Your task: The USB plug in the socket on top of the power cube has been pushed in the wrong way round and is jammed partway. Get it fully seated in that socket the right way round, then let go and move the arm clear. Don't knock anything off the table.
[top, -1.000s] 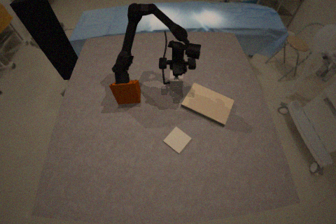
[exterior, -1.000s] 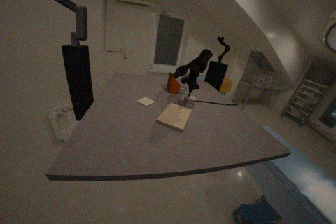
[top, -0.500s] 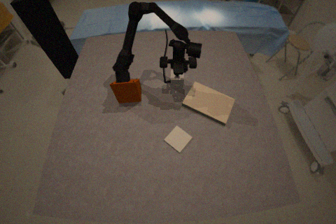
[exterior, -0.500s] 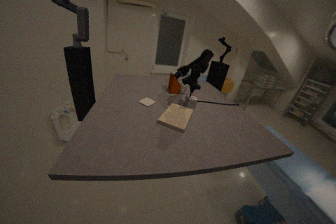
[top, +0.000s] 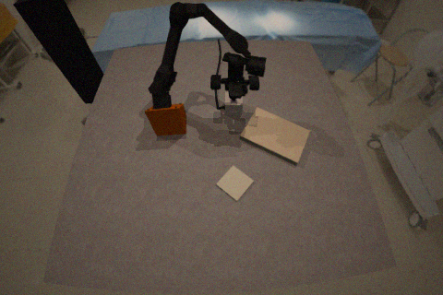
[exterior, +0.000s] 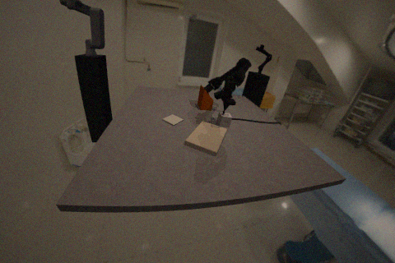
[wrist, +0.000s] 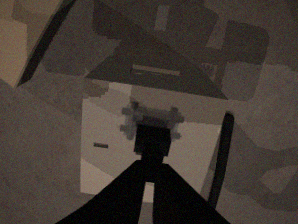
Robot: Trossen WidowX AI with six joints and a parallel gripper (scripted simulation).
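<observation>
Now: the dark USB plug 2 cm below my gripper tip. From my gripper tip the other things lie so: tan flat board: 16 cm ahead, 15 cm to the right, 10 cm below; then small white square tile: 34 cm to the right, 11 cm below, 4 cm behind.
</observation>
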